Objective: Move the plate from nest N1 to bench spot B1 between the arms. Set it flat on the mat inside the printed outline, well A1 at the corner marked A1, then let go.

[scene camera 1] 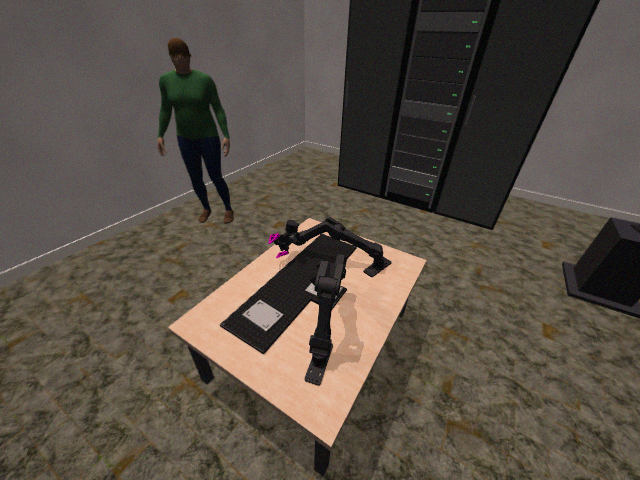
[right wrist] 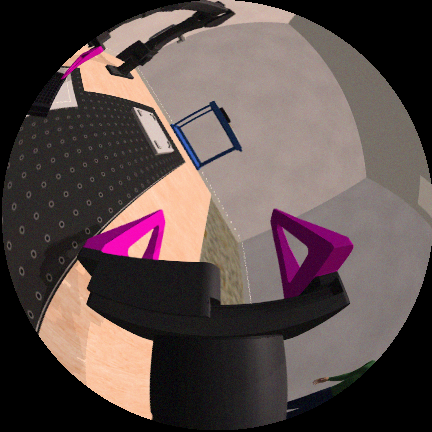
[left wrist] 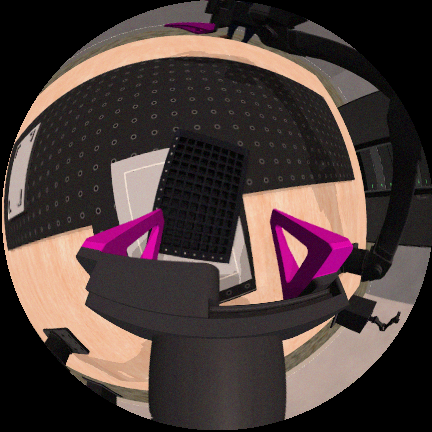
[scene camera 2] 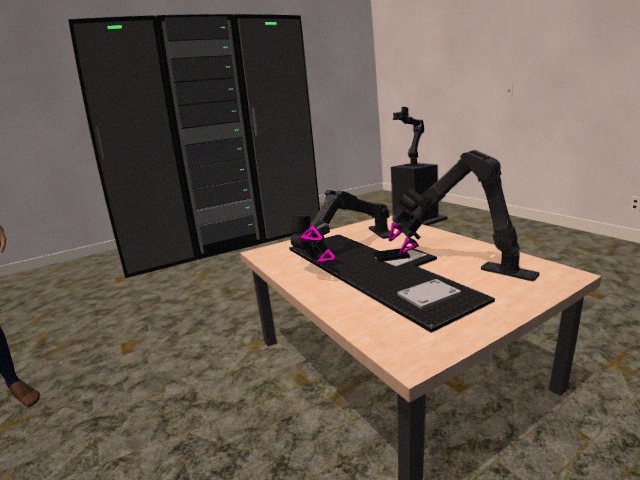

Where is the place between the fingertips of my right gripper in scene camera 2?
At 328, 248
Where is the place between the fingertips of my right gripper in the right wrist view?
At 217, 214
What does the black well plate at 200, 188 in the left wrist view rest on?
A light grey outlined pad.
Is my right gripper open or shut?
Open.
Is my left gripper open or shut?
Open.
